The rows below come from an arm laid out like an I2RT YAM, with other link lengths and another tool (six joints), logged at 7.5 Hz.
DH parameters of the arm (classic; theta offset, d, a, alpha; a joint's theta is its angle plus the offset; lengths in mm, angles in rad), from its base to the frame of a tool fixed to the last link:
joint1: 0 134.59 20.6 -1.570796
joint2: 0 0 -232.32 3.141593
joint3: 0.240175 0 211.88 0
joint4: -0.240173 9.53 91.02 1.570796
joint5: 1.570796 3.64 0 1.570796
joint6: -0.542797 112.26 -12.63 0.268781
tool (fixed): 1.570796 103.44 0 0
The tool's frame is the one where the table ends.
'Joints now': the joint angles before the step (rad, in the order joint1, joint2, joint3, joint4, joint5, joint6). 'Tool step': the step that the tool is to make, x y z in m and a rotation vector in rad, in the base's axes. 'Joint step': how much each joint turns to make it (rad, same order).
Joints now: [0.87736 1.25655 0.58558 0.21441 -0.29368 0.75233]
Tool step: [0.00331 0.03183 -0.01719 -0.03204 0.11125 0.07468]
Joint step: [-0.00260 0.20578 0.16737 -0.05041 -0.09894 0.02107]
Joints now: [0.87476 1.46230 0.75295 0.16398 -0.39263 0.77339]
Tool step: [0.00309 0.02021 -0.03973 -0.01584 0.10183 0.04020]
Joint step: [-0.00643 0.20591 0.05122 0.09138 -0.07602 0.03447]
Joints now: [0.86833 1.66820 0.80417 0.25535 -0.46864 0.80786]
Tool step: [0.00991 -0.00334 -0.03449 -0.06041 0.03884 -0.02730]
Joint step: [-0.01451 0.09654 0.01691 0.00838 0.01618 -0.00025]
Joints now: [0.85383 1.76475 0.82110 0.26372 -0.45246 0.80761]
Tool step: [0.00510 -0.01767 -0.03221 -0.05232 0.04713 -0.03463]
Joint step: [-0.03422 0.05016 -0.03746 0.01732 0.00036 0.00026]
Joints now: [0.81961 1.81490 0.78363 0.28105 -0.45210 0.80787]
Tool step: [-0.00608 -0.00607 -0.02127 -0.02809 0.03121 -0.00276]
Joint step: [0.00116 0.04143 -0.02900 0.03121 0.00027 0.00596]
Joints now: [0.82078 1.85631 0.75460 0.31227 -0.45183 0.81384]
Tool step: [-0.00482 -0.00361 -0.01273 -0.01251 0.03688 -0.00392]
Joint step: [-0.00160 0.02883 -0.01342 0.01507 -0.01165 0.01613]
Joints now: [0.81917 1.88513 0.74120 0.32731 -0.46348 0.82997]
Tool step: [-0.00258 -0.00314 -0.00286 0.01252 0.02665 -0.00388]
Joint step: [-0.01042 0.00738 -0.02107 0.02665 -0.02488 0.01616]
